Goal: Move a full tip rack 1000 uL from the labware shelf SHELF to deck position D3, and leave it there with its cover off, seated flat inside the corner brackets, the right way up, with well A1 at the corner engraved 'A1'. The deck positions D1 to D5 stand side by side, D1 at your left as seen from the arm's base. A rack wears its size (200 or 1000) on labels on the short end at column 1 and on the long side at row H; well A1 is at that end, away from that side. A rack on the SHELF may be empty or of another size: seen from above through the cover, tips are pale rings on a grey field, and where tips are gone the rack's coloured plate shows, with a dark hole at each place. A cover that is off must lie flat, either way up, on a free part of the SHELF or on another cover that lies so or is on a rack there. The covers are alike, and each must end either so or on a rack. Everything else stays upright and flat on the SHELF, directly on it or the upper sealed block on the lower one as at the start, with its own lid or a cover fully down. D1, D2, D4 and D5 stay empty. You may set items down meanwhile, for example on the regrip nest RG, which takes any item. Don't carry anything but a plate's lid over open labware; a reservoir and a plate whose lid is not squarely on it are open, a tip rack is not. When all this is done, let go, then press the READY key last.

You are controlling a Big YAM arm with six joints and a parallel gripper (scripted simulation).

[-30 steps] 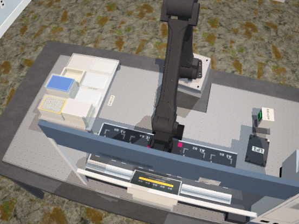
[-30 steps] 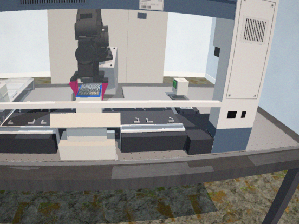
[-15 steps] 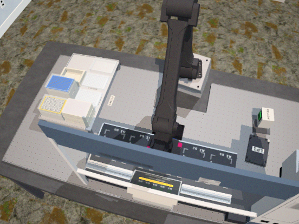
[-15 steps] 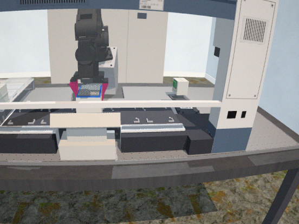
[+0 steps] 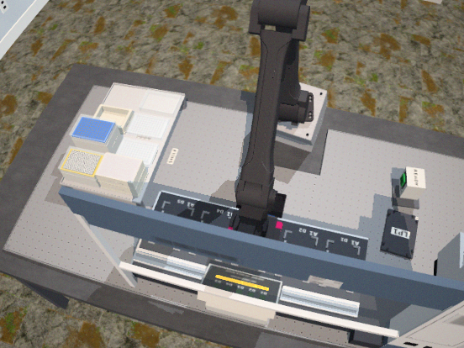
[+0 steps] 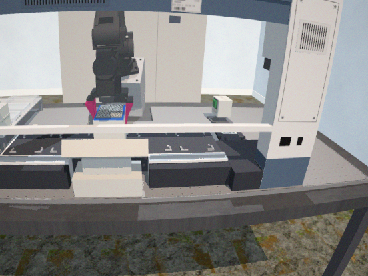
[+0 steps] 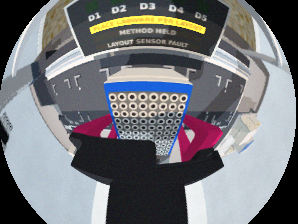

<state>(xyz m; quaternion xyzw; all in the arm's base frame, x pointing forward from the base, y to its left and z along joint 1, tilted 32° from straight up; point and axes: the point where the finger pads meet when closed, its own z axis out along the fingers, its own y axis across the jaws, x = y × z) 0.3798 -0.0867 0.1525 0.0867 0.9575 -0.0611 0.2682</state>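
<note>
Right now my hand is 10 mm past the blue-framed tip rack. The rest, counted from my hand: pale sealed block (210 mm behind, 410 mm to the right); clear flat piece (310 mm behind, 380 mm to the right, 50 mm below); blue gantry beam (190 mm ahead, 390 mm above).
</note>
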